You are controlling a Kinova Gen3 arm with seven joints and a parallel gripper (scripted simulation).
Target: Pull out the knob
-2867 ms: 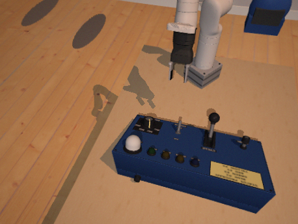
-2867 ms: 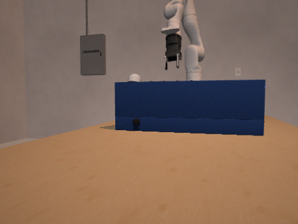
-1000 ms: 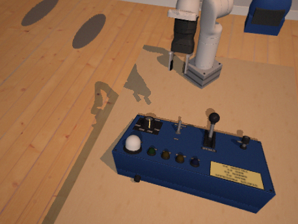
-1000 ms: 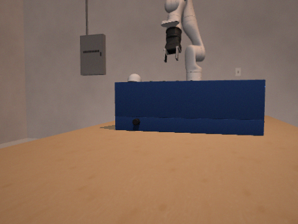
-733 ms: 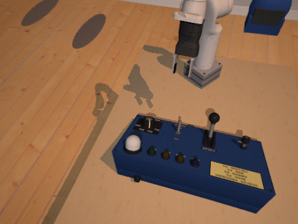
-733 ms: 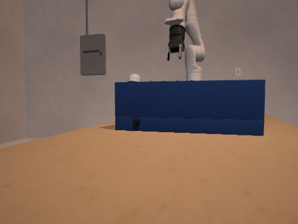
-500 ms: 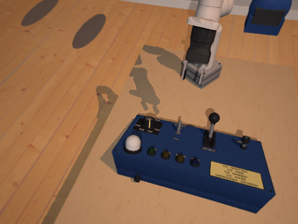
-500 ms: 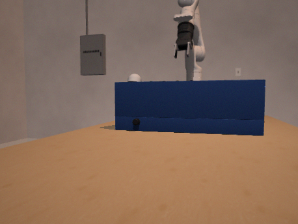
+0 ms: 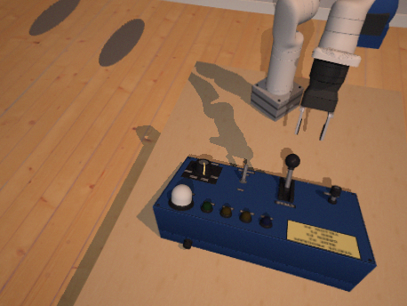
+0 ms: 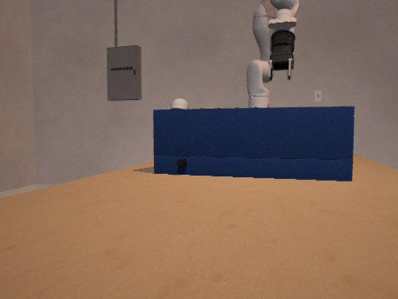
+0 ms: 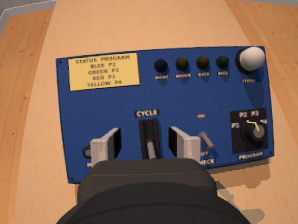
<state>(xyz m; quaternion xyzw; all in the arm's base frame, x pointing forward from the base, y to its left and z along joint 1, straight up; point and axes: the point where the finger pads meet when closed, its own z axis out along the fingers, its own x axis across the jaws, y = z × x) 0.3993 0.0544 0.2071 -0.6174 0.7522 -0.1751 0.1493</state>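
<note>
My gripper is now 50 mm short of the mode knob, 100 mm to the right of it and 180 mm above it. Round my hand: cycle lever 10 mm ahead, 20 mm to the right, 170 mm below; blue console 60 mm ahead, 80 mm to the right, 210 mm below; toggle switch 20 mm ahead, 140 mm to the right, 190 mm below.
</note>
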